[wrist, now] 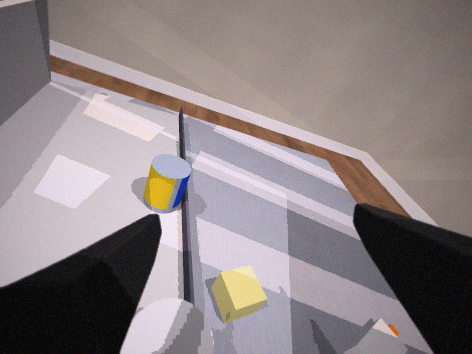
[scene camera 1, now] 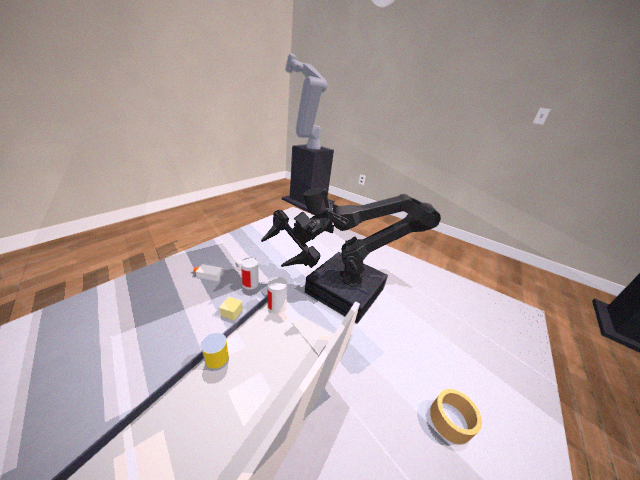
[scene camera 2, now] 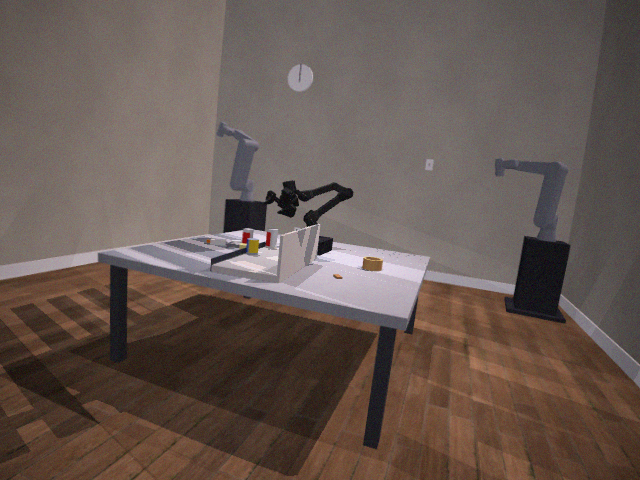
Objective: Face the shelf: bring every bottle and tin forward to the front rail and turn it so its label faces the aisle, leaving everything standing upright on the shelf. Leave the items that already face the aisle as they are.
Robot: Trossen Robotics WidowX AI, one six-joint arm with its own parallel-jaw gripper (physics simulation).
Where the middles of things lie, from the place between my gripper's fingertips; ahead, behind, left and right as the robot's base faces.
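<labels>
My hand is 210 mm above the yellow block [wrist: 238, 293], 90 mm short of it and 80 mm to the left of it. Counted from my hand: dark front rail [wrist: 186, 238], 210 mm below, 250 mm ahead, 20 mm to the left; yellow tin [scene camera 1: 214, 347], 170 mm below, 210 mm ahead, 50 mm to the left; white shelf board [scene camera 1: 221, 417], 230 mm below, 220 mm ahead, 160 mm to the left.
</labels>
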